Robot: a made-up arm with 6 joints.
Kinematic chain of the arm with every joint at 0, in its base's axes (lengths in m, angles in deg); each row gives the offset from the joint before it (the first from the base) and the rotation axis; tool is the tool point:
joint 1: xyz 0 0 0.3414 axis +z
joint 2: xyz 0.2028 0 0 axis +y
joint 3: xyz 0 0 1.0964 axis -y
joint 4: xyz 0 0 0.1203 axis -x
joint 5: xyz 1.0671 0 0 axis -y
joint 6: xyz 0.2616 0 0 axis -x
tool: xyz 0 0 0
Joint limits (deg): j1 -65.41..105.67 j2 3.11..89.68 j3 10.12..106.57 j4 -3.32..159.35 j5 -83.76..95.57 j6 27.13..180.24
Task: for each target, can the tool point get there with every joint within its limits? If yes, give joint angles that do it. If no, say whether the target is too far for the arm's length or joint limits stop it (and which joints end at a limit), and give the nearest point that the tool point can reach.
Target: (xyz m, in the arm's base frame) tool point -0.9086 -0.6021 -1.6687
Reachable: no: joint limits stop it (at a limit: joint 1, joint 2, joint 3) | nearest point 0.4691 -1.3548 -0.8061 | short by 1.791 m
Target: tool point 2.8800 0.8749 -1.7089
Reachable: no: too far | nearest point 2.0603 0.6259 -0.6791 | short by 1.340 m
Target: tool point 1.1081 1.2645 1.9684
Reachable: yes | joints 56.14 24.99 45.88 117.92 -68.86 120.80
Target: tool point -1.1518 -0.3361 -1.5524
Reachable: no: joint limits stop it (at a limit: joint 1, joint 2, joint 3) | nearest point -0.5203 1.3265 -0.7839 | short by 1.937 m
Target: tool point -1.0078 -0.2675 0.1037
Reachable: no: joint limits stop it (at a limit: joint 1, joint 2, joint 3, joint 5) | nearest point -0.5258 1.3060 -0.6932 | short by 1.828 m
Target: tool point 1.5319 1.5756 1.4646
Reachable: yes | joints 44.04 39.54 46.50 91.42 15.00 133.29
